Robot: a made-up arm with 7 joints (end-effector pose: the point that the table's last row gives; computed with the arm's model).
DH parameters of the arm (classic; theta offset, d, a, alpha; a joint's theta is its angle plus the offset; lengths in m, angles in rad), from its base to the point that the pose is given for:
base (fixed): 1.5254 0 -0.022 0
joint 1: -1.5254 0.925 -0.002 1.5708
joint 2: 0 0.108 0.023 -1.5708
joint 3: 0 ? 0.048 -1.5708
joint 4: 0 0.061 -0.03 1.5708
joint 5: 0 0.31 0.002 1.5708
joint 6: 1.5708 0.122 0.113 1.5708
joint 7: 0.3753 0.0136 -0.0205 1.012
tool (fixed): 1.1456 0.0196 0 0
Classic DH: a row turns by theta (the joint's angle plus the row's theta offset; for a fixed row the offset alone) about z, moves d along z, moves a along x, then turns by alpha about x.
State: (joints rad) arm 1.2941 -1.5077 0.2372 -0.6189 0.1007 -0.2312 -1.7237
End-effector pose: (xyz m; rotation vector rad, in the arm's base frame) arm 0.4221 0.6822 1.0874 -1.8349 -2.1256 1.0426
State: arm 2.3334 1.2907 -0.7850 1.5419 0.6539 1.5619 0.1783
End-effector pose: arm 0.6176 -0.0429 1.2988 0.6500 0.3041 1.0723
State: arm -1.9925 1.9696 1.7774 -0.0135 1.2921 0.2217 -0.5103
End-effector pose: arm 0.3221 0.6977 0.5533 -2.6336 -0.0966 1.3939
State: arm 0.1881 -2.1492 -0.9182 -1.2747 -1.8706 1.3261 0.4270
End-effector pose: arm 0.3592 0.3121 0.6839 -1.9713 -1.6864 -1.6298
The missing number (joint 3, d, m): 0.465
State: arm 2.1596 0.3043 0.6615 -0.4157 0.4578 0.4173 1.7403
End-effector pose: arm 0.3704 -0.1514 1.7382 -0.4351 -0.0511 -3.0310
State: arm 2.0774 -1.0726 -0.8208 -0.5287 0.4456 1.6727 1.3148
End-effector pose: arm -0.2344 0.4396 1.4134 0.3488 -0.5844 1.7922
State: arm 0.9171 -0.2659 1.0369 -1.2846 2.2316 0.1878 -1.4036
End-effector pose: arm 0.1870 -0.2795 1.6157 1.8273 -2.0288 -0.5862
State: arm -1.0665 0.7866 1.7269 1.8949 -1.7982 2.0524 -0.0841
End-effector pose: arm -0.0485 0.5046 1.1136 1.9418 1.7852 -0.1479
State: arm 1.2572 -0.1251 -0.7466 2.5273 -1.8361 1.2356 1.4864
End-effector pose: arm 0.3212 0.3344 1.0874 -2.2718 0.4490 0.0489
